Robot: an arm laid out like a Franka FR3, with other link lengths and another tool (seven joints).
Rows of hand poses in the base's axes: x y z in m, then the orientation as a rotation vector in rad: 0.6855 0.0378 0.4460 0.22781 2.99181 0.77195; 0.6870 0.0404 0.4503 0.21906 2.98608 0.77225; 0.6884 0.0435 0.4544 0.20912 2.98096 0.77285; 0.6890 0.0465 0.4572 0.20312 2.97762 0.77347; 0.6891 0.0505 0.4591 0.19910 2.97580 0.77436; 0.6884 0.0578 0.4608 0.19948 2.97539 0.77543; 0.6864 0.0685 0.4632 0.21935 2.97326 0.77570; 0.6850 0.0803 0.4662 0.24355 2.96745 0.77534; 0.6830 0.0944 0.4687 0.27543 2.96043 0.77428; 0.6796 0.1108 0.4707 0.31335 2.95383 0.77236; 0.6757 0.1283 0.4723 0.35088 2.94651 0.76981; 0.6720 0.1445 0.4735 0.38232 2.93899 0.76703; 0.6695 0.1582 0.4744 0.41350 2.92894 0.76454; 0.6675 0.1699 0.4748 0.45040 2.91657 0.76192
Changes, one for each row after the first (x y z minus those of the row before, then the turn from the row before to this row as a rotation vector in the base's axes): 0.0015 0.0026 0.0043 0.00055 -0.00730 0.00370; 0.0014 0.0031 0.0041 0.00066 -0.00693 0.00464; 0.0006 0.0030 0.0028 0.00059 -0.00435 0.00277; 0.0001 0.0040 0.0019 0.00066 -0.00243 0.00201; -0.0007 0.0073 0.0017 0.00074 -0.00009 -0.00026; -0.0020 0.0107 0.0024 0.00087 0.00259 -0.01269; -0.0014 0.0118 0.0030 0.00093 0.00019 -0.01640; -0.0020 0.0141 0.0025 0.00082 0.00103 -0.02145; -0.0034 0.0164 0.0020 0.00045 0.00317 -0.02500; -0.0039 0.0175 0.0016 0.00013 0.00275 -0.02497; -0.0037 0.0162 0.0012 -0.00020 0.00127 -0.02136; -0.0025 0.0137 0.0009 0.00015 -0.00076 -0.02196; -0.0020 0.0117 0.0004 0.00047 -0.00085 -0.02611
